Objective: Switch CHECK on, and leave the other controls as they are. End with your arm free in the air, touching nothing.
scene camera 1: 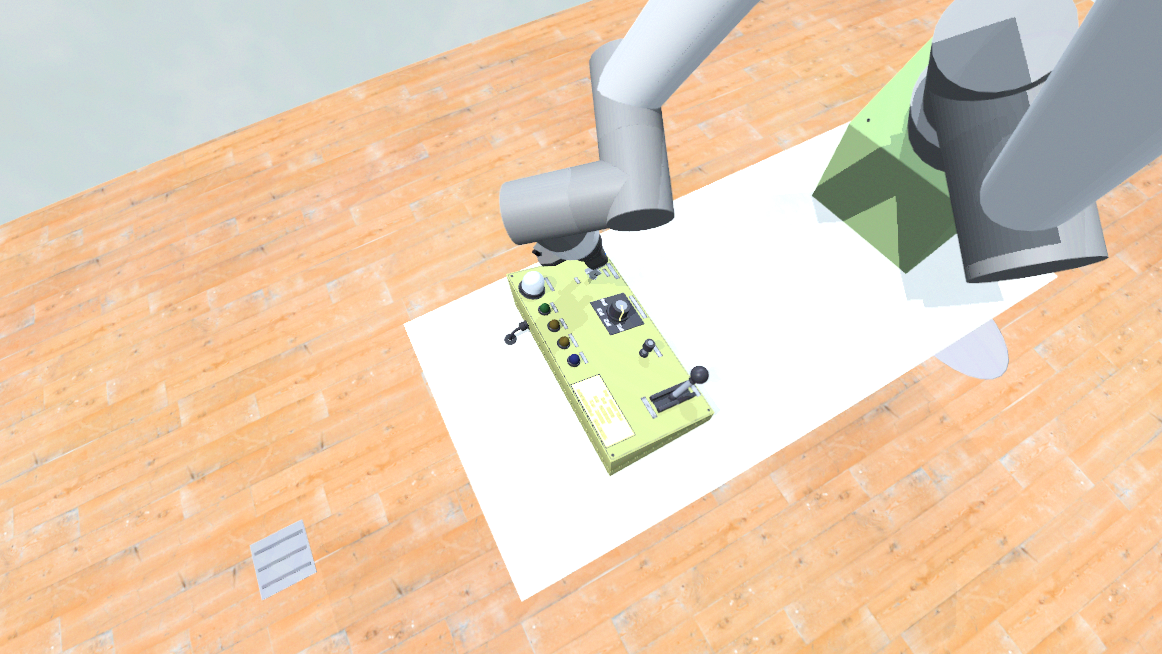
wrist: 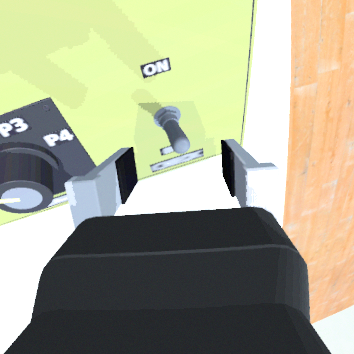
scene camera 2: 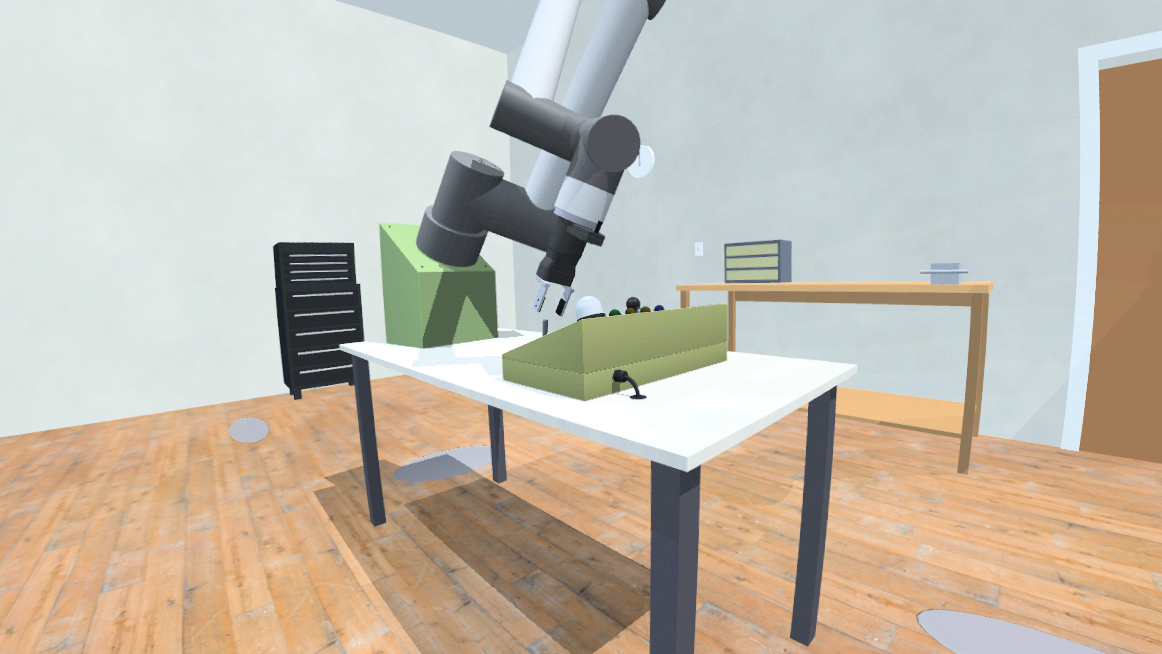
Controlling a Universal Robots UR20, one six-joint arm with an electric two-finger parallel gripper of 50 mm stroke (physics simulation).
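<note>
A yellow-green control panel lies on the white table. In the wrist view a metal toggle switch stands near the panel's edge. Its lever leans away from the ON label, towards small plates I cannot read, so the name CHECK is not legible. The toggle also shows in scene camera 2. My gripper is open and empty, its fingers wide apart on either side of the lever's tip in the wrist view. In scene camera 2 it hangs above the toggle, apart from it.
Beside the toggle is a black rotary knob. The panel also bears a white dome, several coloured buttons, a small black-knobbed lever and a ball-topped lever. A green pedestal stands behind.
</note>
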